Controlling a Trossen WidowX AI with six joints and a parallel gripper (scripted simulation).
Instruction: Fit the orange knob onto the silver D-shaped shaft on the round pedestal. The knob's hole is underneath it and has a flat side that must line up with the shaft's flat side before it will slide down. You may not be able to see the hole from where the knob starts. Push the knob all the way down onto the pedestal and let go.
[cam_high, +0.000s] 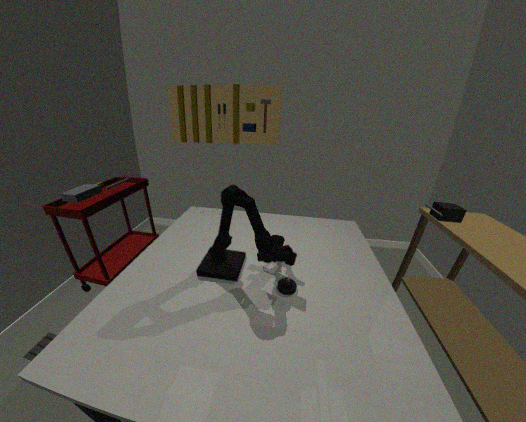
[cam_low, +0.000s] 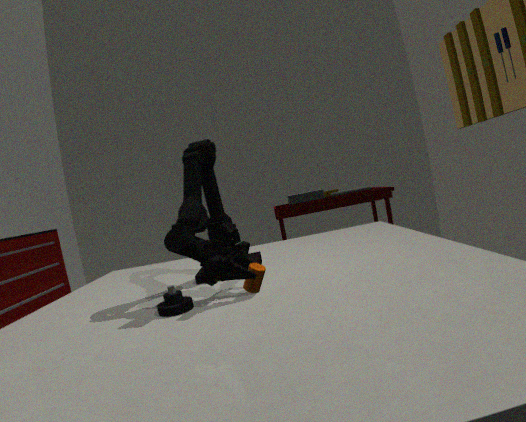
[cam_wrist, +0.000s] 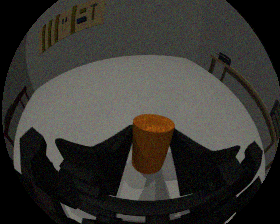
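My gripper tip is 10 mm to the left of the orange knob. Also, from my gripper tip: black round pedestal 210 mm to the right, 10 mm below, 10 mm behind.
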